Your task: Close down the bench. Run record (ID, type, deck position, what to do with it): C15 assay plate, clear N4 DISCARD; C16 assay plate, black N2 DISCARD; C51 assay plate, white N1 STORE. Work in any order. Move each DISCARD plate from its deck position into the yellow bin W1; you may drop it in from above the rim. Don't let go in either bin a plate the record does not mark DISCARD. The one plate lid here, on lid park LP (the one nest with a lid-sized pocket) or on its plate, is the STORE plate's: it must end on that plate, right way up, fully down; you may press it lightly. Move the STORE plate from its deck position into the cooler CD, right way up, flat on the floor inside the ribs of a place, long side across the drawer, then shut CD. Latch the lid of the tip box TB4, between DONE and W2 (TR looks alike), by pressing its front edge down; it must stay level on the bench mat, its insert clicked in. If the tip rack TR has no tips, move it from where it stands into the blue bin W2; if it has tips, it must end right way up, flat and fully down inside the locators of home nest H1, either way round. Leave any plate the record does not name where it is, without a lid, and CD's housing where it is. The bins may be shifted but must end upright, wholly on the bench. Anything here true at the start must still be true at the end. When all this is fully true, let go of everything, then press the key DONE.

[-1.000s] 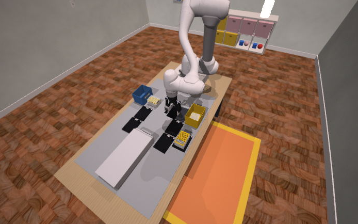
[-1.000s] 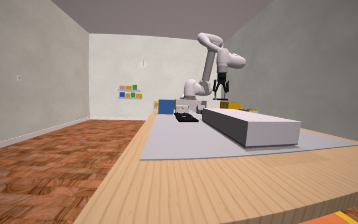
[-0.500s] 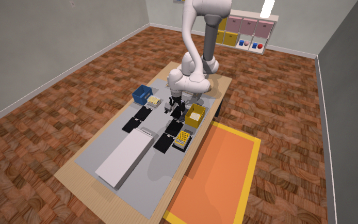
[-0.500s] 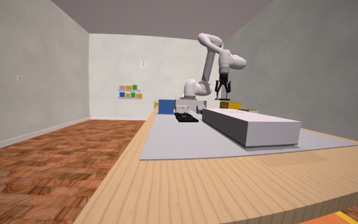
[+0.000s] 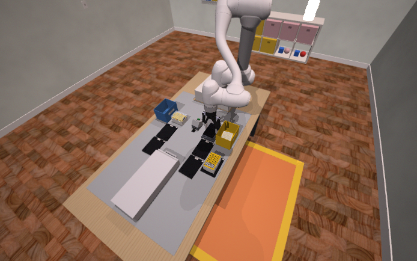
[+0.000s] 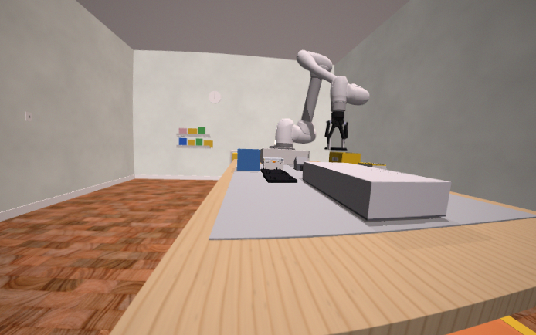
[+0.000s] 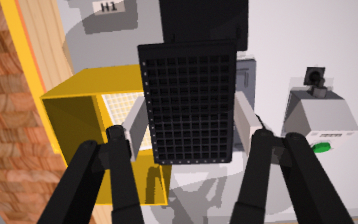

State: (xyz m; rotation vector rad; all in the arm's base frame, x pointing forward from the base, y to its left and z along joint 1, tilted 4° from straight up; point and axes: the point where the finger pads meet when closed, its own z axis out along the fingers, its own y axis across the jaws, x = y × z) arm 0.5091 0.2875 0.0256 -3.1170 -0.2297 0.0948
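Now: the yellow bin W1 9 cm behind my hand, 9 cm to the left of it and 13 cm below it. The rest, counted from my hand: black assay plate (2 cm below); grey lid park (7 cm behind, 5 cm to the right, 16 cm below); black nest N3 (11 cm ahead, 1 cm to the right, 16 cm below).
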